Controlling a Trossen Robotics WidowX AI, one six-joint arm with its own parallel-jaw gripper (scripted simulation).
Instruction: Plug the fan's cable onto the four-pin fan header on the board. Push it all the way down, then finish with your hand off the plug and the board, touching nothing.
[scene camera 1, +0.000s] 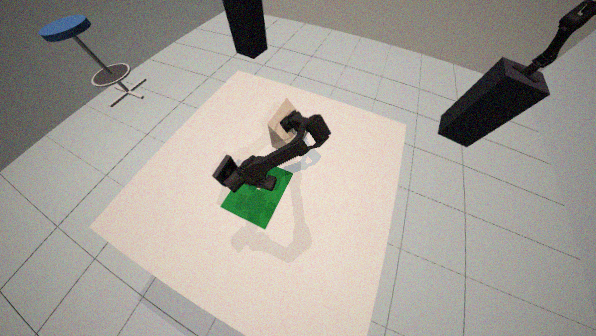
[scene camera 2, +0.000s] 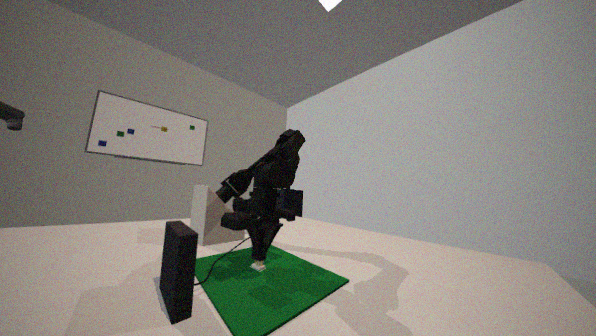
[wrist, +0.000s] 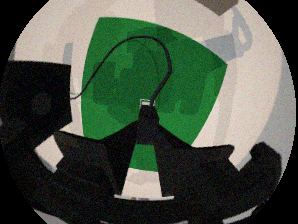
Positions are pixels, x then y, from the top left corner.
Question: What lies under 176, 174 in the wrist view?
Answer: The gripper.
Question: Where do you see the gripper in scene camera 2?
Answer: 260, 254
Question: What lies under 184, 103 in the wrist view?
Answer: A green board.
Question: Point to a black fan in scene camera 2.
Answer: At 179, 254
